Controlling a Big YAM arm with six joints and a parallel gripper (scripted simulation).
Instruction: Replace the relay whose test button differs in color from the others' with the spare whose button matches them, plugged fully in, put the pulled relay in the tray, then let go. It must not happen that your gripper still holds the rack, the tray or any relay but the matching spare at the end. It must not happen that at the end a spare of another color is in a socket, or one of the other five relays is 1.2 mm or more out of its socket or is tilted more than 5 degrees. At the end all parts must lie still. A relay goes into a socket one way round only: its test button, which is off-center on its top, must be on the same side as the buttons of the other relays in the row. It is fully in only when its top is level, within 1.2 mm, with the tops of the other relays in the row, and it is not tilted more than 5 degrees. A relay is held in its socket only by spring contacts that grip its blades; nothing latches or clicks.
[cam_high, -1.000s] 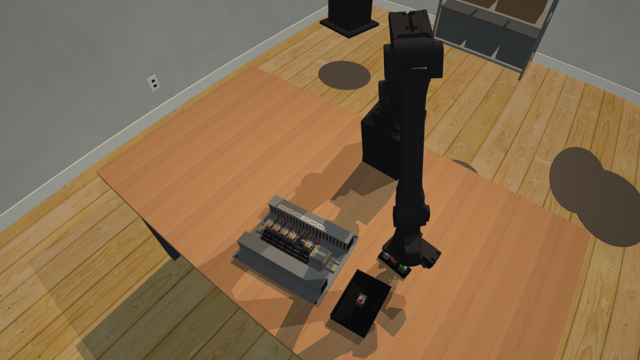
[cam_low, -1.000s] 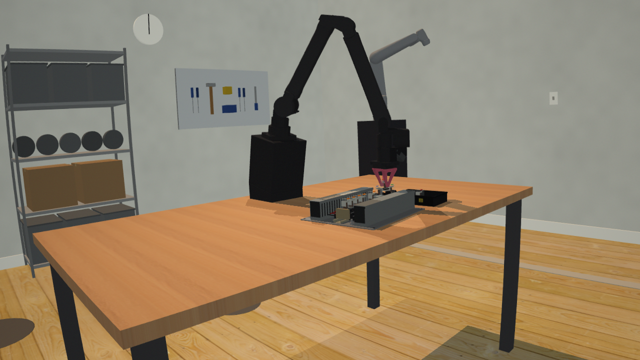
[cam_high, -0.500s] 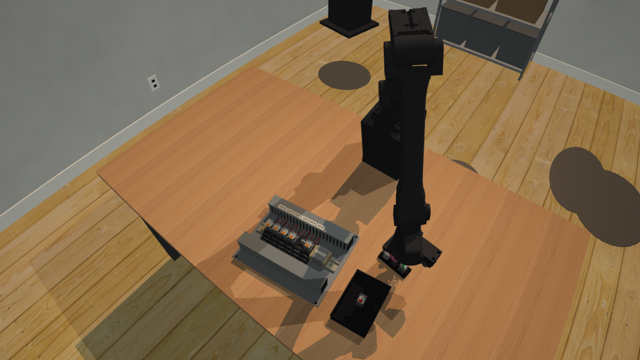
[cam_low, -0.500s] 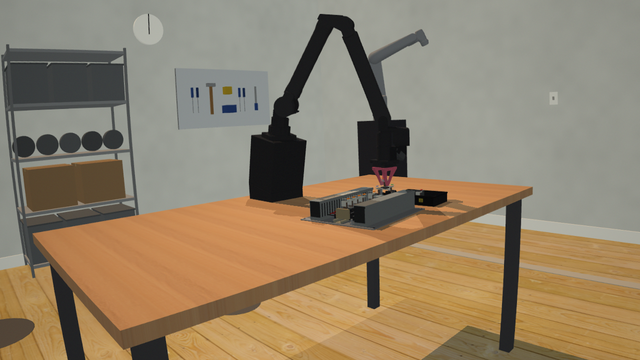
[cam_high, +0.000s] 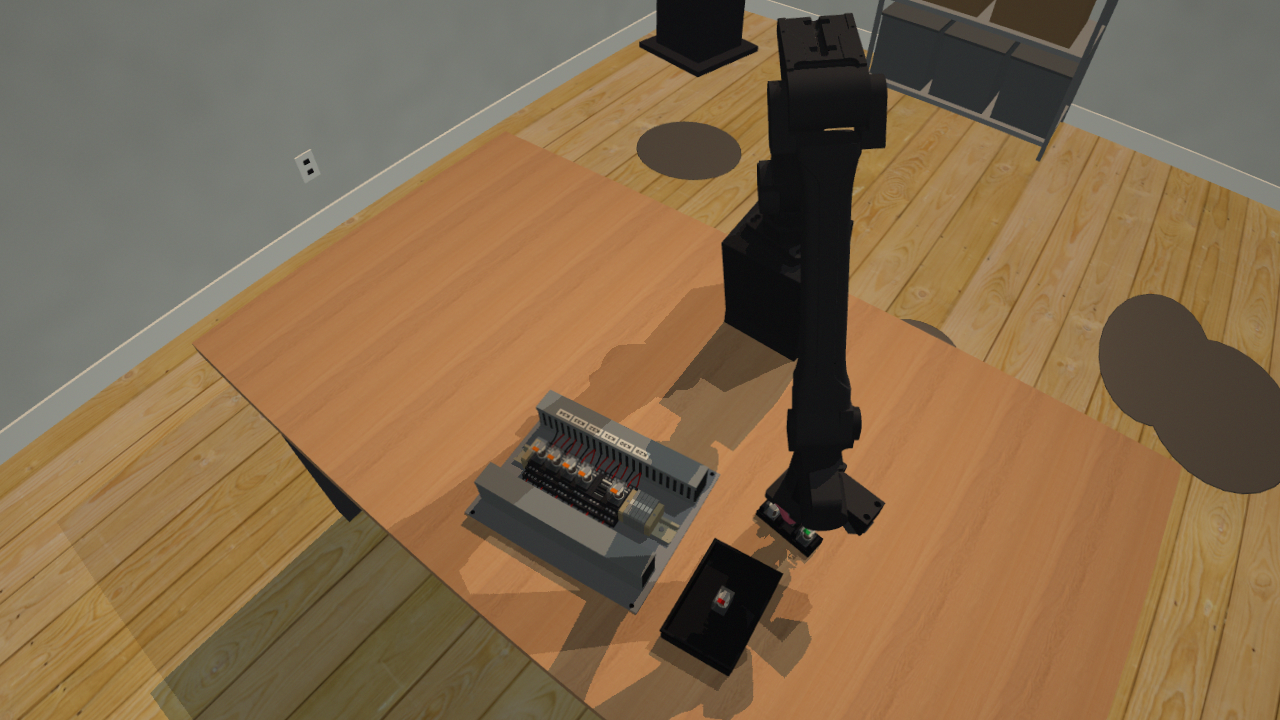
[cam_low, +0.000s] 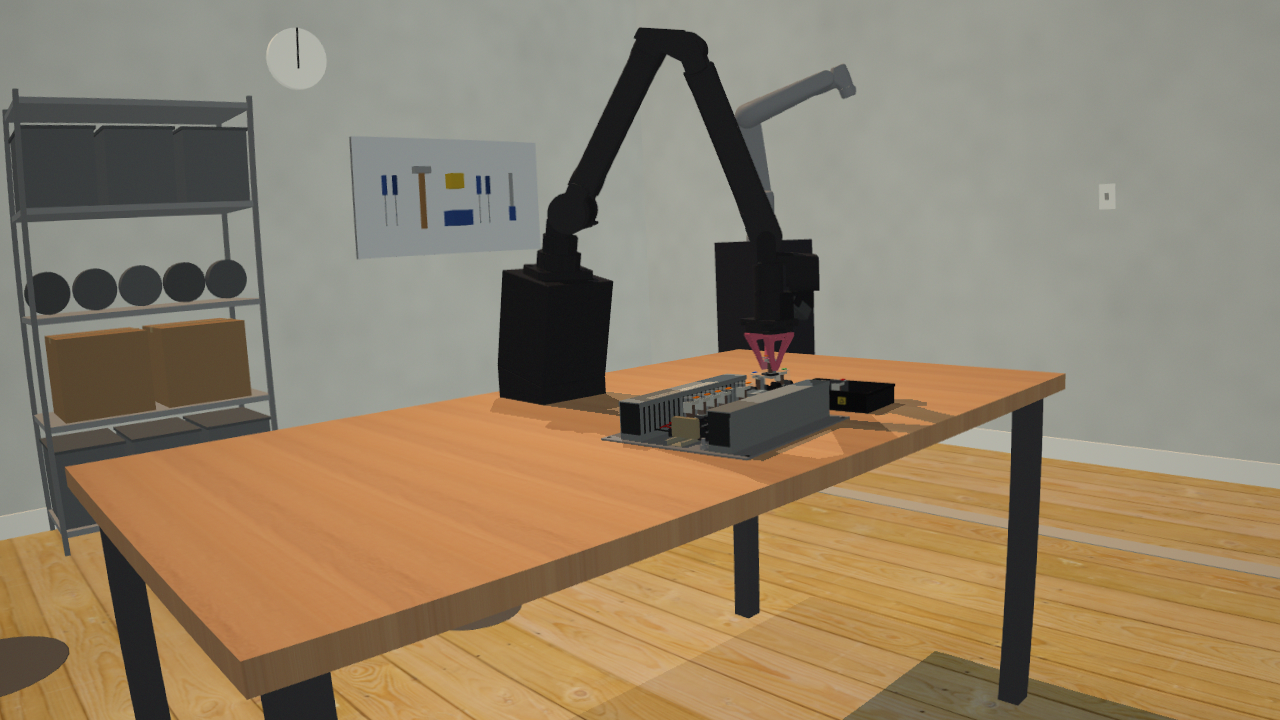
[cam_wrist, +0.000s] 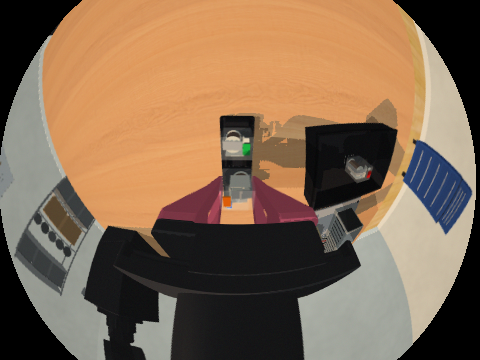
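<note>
My hand is 30 mm to the left of the blue-button relay and 30 mm above it. Round my hand: black tray (170 mm ahead, 20 mm to the left, 40 mm below); then green-button relay (30 mm to the left, 30 mm below); then black spare holder (50 mm below).
</note>
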